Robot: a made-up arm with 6 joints.
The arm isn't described. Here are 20 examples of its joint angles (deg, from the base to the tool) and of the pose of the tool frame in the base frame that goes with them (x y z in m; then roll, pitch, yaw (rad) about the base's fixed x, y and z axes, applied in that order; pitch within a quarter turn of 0, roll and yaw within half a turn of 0).
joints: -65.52 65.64 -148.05 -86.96 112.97 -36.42
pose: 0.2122 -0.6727 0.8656 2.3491 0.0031 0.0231
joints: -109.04 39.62 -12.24 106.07 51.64 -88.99
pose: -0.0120 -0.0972 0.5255 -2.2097 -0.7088 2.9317
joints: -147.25 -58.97 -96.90 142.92 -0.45 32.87
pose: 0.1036 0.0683 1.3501 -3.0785 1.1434 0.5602
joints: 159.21 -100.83 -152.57 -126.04 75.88 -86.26
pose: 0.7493 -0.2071 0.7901 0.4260 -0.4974 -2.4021
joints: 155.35 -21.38 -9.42 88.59 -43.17 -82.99
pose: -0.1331 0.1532 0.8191 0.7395 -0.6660 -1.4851
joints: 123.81 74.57 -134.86 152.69 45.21 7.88
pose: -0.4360 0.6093 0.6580 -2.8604 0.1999 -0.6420
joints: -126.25 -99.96 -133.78 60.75 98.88 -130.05
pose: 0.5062 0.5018 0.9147 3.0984 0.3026 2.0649
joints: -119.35 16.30 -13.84 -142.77 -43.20 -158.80
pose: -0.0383 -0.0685 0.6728 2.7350 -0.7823 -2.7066
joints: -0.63 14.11 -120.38 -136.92 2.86 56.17
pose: 0.4942 0.0482 1.2493 1.3987 0.3202 3.0947
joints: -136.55 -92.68 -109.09 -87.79 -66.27 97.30
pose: 0.4335 0.3348 1.0946 1.8520 0.3689 2.5256
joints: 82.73 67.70 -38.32 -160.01 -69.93 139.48
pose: 0.0104 0.1436 0.5194 -2.6045 0.1344 1.1139
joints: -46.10 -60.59 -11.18 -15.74 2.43 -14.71
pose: 0.1461 -0.0986 0.9305 0.5355 -0.3590 2.3247
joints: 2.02 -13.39 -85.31 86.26 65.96 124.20
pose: 0.3290 0.1106 1.2125 2.7099 0.0027 -1.9599
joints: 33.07 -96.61 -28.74 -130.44 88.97 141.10
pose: -0.0314 -0.0840 1.0553 -1.6337 0.5697 1.7055
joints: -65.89 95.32 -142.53 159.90 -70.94 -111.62
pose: 0.1808 -0.5209 0.5025 1.4042 -1.0617 -0.4205
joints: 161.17 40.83 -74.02 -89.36 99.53 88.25
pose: -0.4391 0.2380 0.7161 1.0163 0.1329 -2.0003
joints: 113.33 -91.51 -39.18 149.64 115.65 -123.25
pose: 0.0469 -0.1327 1.1712 1.7366 0.3126 1.4786
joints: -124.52 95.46 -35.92 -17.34 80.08 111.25
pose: 0.0128 0.0389 0.5126 1.5810 0.8084 -1.7342
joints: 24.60 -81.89 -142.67 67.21 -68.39 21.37
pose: -0.5214 -0.2869 1.0159 2.0651 0.0097 1.4591
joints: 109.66 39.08 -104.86 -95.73 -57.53 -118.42
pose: -0.2508 0.4923 0.8572 -2.9621 -0.3016 -0.1536
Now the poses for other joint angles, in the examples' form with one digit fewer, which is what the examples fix.
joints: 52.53 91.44 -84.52 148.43 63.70 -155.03
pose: 0.250 0.335 0.288 -0.510 -0.561 -1.637
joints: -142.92 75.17 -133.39 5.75 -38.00 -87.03
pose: -0.529 -0.445 0.755 1.433 0.106 0.585
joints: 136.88 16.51 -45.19 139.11 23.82 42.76
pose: -0.289 0.246 0.699 2.825 -0.716 -0.395
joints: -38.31 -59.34 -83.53 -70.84 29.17 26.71
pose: -0.043 0.061 1.357 0.327 0.643 1.860
